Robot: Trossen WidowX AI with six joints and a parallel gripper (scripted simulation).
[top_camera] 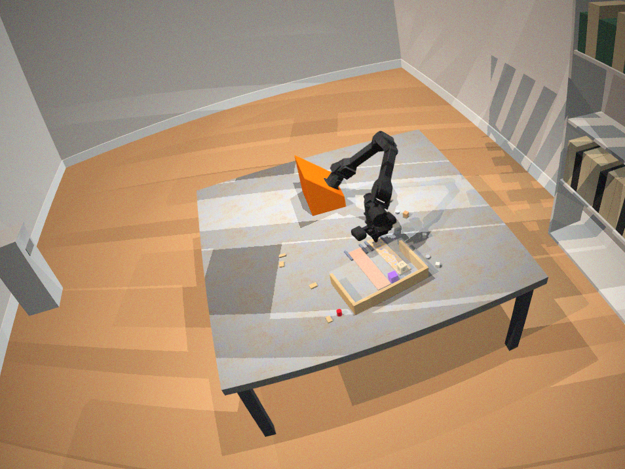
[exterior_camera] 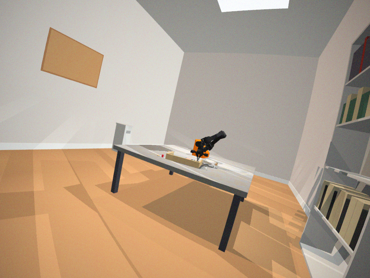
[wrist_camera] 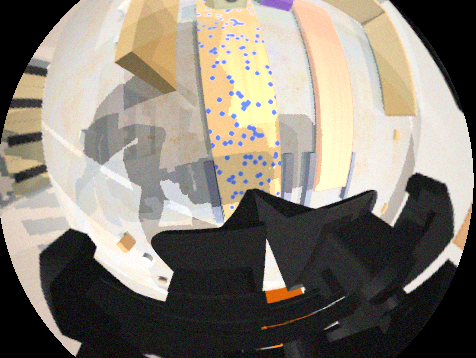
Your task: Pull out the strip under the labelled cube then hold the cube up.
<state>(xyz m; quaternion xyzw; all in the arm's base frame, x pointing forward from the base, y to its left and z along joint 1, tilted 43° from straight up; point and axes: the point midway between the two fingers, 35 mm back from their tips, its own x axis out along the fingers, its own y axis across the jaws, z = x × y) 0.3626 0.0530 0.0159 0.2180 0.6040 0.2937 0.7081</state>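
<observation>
My gripper tip is now 200 mm short of the labelled cube, 20 mm to the right of it and 20 mm below it.
</observation>
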